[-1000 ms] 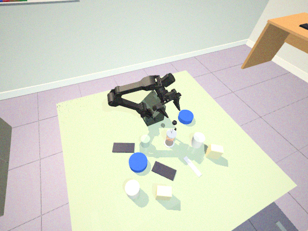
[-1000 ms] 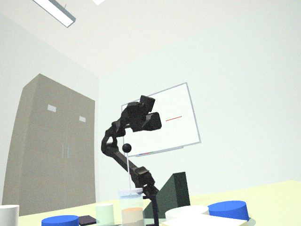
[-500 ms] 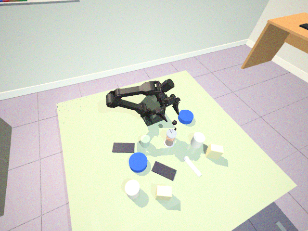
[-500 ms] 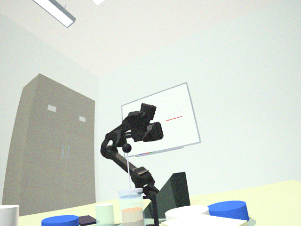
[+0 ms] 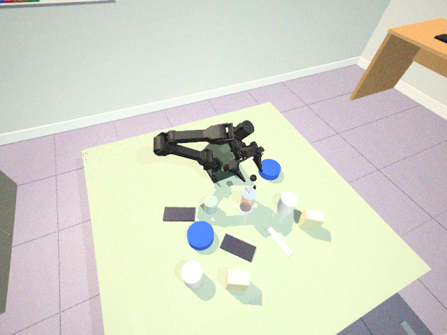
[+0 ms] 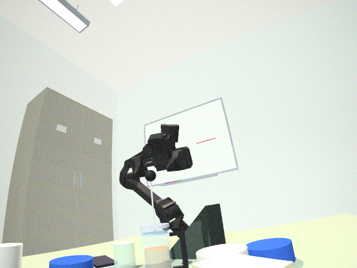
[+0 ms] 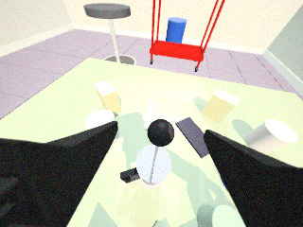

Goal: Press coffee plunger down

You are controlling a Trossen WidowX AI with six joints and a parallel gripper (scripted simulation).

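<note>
The coffee press is 140 mm below my gripper tip, 10 mm to the left of it and 10 mm behind it. Round my gripper tip: pale green cup (220 mm below, 150 mm to the right, 90 mm behind).
</note>
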